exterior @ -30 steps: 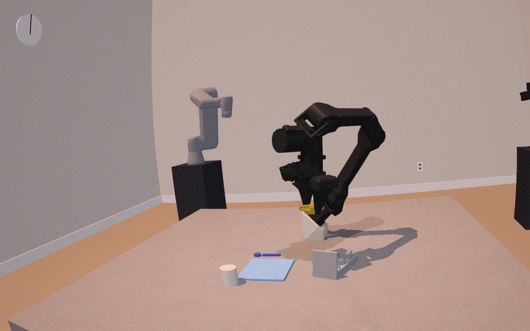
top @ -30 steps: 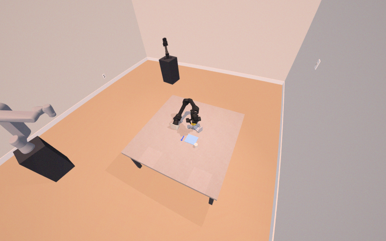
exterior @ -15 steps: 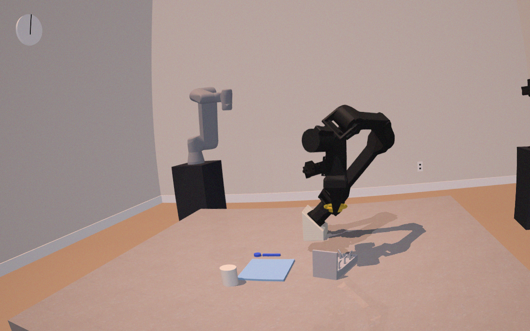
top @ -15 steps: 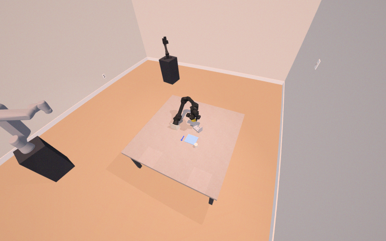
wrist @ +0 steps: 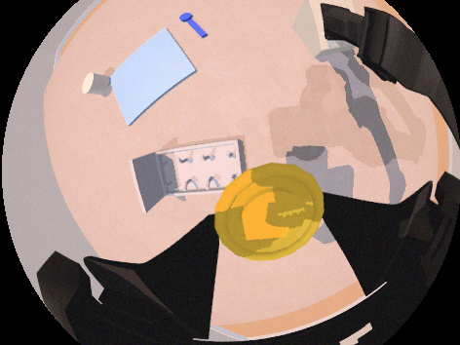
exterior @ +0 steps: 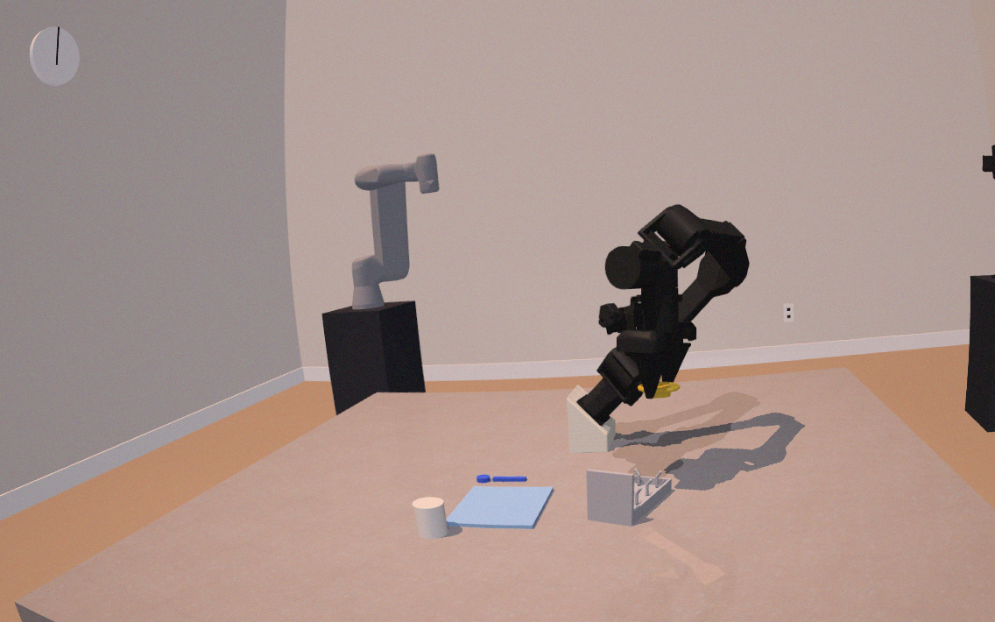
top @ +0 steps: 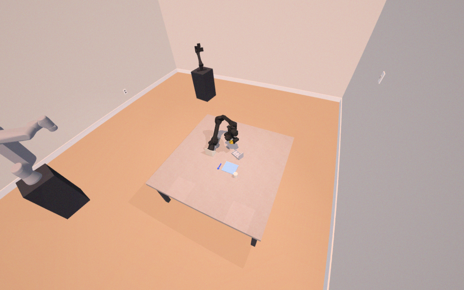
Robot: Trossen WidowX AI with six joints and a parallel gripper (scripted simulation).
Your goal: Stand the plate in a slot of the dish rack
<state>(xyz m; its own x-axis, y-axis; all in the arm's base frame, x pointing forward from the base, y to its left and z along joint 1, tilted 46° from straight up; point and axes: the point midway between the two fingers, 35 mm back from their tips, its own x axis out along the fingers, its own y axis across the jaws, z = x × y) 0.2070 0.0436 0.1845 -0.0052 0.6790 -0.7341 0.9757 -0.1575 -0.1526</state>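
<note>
The grey dish rack lies 130 mm below my gripper tip, 80 mm ahead of it and 20 mm to the right of it. Also, from my gripper tip: blue spoon (270 mm to the right, 150 mm below); yellow plate (10 mm above); white cup (280 mm to the right, 220 mm ahead, 120 mm below).
</note>
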